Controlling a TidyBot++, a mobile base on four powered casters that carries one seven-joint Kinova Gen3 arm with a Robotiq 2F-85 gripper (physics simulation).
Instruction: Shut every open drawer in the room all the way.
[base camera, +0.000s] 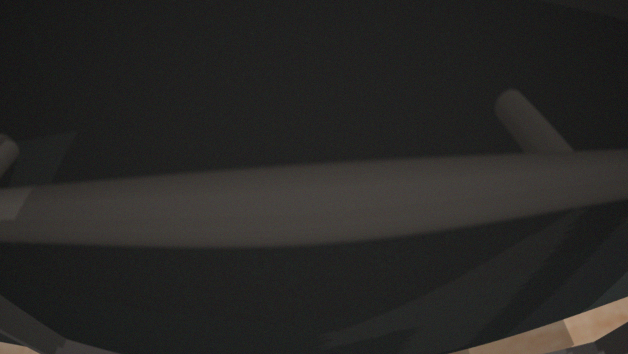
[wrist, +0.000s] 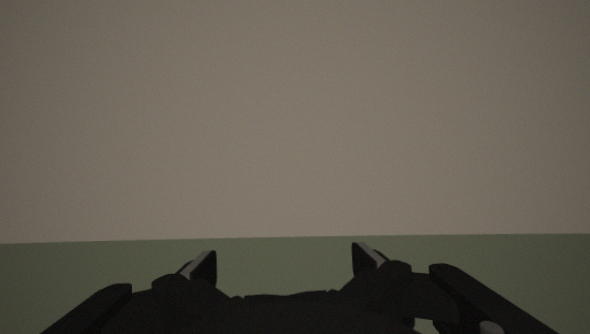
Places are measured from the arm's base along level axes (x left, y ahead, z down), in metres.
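Pixels of known places: gripper, fingertip midpoint: (wrist: 285, 261).
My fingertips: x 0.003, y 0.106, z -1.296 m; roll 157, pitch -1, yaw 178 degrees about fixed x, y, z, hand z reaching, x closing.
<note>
Behind a point stands the place of what it marks.
A dark drawer front (base camera: 280, 90) @(x 0.014, y 0.173, z 0.086 m) fills most of the base camera view, very close to the base. A long grey-brown bar handle (base camera: 280, 205) @(x 0.010, y 0.137, z 0.085 m) crosses it from left to right, with a round post at the right and part of another at the left edge. How far the drawer stands out does not show from here. My gripper (wrist: 285, 261) @(x 0.003, y 0.106, z -1.296 m) is open and empty in the wrist view, its two fingers wide apart. The drawer does not show in the wrist view.
Light wooden floor (base camera: 600, 317) @(x -0.366, y 0.202, z 0.397 m) shows at the lower right of the base camera view, below the dark front. Dark grey parts show at both lower corners. In the wrist view a plain beige surface (wrist: 290, 115) @(x -0.041, y 0.137, z -2.041 m) stands above a green wall (wrist: 285, 270) @(x 0.021, y 0.666, z -1.849 m).
</note>
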